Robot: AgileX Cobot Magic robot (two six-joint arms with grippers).
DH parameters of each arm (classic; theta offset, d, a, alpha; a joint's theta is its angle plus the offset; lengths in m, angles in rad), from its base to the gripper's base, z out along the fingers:
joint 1: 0 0.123 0 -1.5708
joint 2: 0.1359 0 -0.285 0
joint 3: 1.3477 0 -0.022 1.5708
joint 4: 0 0.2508 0 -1.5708
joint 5: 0 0 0.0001 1.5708
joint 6: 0 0.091 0 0
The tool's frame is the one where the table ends.
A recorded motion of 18 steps. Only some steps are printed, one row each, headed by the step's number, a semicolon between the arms.
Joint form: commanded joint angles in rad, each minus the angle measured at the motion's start. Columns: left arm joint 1, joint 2, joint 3, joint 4, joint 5, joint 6; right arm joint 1, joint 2, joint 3, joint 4, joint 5, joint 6.
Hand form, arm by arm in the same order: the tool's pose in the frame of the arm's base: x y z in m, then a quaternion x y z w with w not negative. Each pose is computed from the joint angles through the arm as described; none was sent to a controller.
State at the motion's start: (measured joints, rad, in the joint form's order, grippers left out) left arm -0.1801 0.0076 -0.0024 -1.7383 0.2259 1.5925; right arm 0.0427 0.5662 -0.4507 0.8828 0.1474 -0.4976
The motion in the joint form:
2: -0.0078 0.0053 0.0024 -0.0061 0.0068 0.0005; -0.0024 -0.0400 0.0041 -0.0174 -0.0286 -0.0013
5: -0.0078 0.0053 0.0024 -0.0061 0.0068 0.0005; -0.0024 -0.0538 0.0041 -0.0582 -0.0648 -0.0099
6: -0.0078 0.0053 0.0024 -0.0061 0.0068 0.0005; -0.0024 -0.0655 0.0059 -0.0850 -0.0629 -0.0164
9: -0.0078 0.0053 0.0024 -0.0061 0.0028 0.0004; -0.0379 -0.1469 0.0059 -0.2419 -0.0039 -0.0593
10: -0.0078 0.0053 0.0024 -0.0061 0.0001 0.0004; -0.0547 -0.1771 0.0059 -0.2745 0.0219 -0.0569
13: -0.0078 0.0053 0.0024 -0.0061 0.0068 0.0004; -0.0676 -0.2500 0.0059 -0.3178 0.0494 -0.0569
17: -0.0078 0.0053 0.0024 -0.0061 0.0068 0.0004; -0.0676 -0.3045 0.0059 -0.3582 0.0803 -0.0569
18: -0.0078 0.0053 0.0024 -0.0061 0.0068 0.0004; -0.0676 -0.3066 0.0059 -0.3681 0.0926 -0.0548
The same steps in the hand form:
2: 0.0498 -0.0306 0.2160 0.09585 0.65942 -0.20188 0.71779; 0.1158 0.0130 0.3157 0.08696 0.72601 0.16883 0.66095
5: 0.0498 -0.0306 0.2160 0.09585 0.65942 -0.20188 0.71779; 0.1135 0.0102 0.3192 0.07772 0.71505 0.14430 0.67959
6: 0.0498 -0.0306 0.2160 0.09585 0.65942 -0.20188 0.71779; 0.1113 0.0101 0.3197 0.06547 0.71385 0.13321 0.68439
9: 0.0499 -0.0303 0.2160 0.09439 0.65986 -0.20060 0.71794; 0.0952 0.0083 0.3230 -0.00394 0.70801 0.05984 0.70365
10: 0.0500 -0.0301 0.2159 0.09343 0.66015 -0.19970 0.71805; 0.0892 0.0077 0.3236 -0.01331 0.70574 0.04642 0.70683
13: 0.0498 -0.0306 0.2160 0.09582 0.65943 -0.20192 0.71778; 0.0745 0.0077 0.3270 -0.02879 0.68908 0.02776 0.72358
17: 0.0498 -0.0306 0.2160 0.09582 0.65943 -0.20192 0.71778; 0.0635 0.0088 0.3280 -0.04699 0.67961 0.01440 0.73192
18: 0.0498 -0.0306 0.2160 0.09582 0.65943 -0.20192 0.71778; 0.0631 0.0091 0.3270 -0.05131 0.68289 0.01283 0.72860

